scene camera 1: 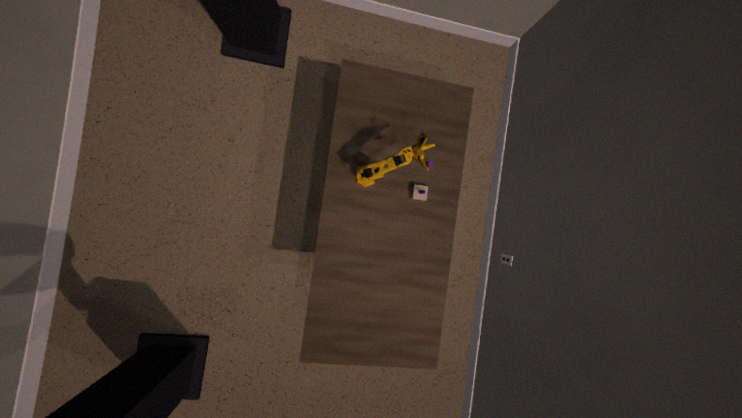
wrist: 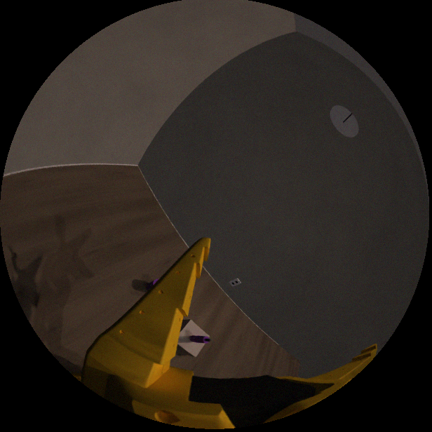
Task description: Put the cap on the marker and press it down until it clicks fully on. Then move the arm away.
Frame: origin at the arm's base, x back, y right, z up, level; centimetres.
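Where they show: hand at its tool point: point(scene camera 1: 434, 145).
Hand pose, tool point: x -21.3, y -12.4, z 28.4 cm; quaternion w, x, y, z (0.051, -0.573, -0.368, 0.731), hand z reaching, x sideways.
Each offset is from my tool point to the top centre of the thing. Level surfaces: height alone.
The purple cap {dx -8.0, dy +1.6, dz -23.4 cm} point(scene camera 1: 430, 163) point(wrist: 154, 283) stands on the wooden table top, close to a jaw tip in the scene view and partly hidden behind the notched fixed jaw in the wrist view. The marker {dx -5.4, dy +16.9, dz -19.1 cm} point(scene camera 1: 421, 192) point(wrist: 200, 339), with a purple upper part, stands upright in a white square block {dx -5.4, dy +16.9, dz -25.0 cm} point(scene camera 1: 416, 197) point(wrist: 195, 350). My yellow gripper point(scene camera 1: 431, 157) point(wrist: 291, 292) is open, with a wide V-shaped gap between the jaws and nothing held. It hangs raised above the table; the block is to its lower side in the scene view.
The yellow arm point(scene camera 1: 384, 167) reaches over the wooden table top {dz -28.3 cm} point(scene camera 1: 384, 290) point(wrist: 100, 200). Its shadow falls on the wood beside it. A dark wall with a socket point(scene camera 1: 506, 259) point(wrist: 235, 282) stands beyond the table. A round disc point(wrist: 344, 121) is on that wall.
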